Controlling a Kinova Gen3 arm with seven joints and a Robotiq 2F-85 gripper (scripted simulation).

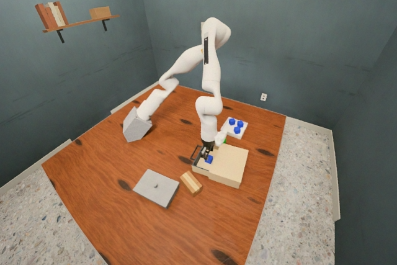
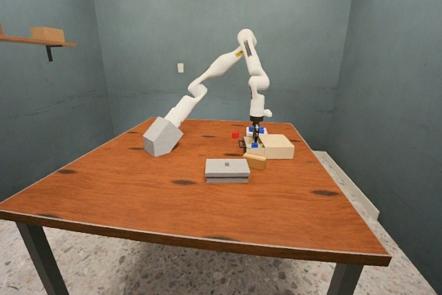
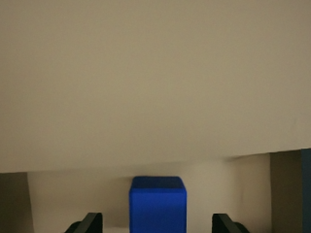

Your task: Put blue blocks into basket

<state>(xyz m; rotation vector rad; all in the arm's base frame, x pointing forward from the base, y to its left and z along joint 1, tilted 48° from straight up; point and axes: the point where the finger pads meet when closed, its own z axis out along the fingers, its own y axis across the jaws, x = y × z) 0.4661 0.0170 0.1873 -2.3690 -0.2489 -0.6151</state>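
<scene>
Now: hand 50 mm short of the light wooden cabinet, 30 mm to the right of it and 50 mm above it. Round my hand: small box 50 mm ahead, 160 mm to the right, 50 mm below; green block 40 mm behind, 160 mm to the left, 60 mm below; red block 190 mm behind, 180 mm to the left, 60 mm below.
</scene>
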